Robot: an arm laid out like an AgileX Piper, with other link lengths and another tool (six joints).
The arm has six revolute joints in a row. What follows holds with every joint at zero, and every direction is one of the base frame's.
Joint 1 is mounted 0.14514 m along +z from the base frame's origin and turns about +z.
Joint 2 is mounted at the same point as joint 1 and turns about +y.
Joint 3 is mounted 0.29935 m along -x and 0.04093 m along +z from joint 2 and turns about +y.
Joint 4 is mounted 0.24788 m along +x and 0.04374 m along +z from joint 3 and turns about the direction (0.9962, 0, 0.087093).
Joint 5 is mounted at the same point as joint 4 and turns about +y.
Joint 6 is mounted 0.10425 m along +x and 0.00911 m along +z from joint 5 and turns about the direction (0.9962, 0, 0.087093).
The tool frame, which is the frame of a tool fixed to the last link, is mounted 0.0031 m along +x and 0.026 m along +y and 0.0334 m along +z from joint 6; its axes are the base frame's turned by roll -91.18, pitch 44.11 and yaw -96.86 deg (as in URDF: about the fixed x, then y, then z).
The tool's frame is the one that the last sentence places.
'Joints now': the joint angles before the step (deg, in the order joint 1, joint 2, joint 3, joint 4, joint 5, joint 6). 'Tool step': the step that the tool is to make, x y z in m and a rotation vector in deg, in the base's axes. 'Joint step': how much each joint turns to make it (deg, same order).
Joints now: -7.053, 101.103, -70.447, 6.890, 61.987, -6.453
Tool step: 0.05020, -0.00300, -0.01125, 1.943, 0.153, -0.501
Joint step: 0.000, 9.855, -11.931, 1.945, 2.489, 0.001
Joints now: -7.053, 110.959, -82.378, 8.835, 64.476, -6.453
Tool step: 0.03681, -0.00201, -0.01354, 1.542, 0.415, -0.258
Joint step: 0.000, 7.909, -9.870, 1.421, 2.582, 0.108
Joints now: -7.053, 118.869, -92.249, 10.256, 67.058, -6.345
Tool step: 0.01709, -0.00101, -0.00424, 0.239, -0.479, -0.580
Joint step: 0.121, 3.391, -4.892, 0.224, 0.939, 0.790
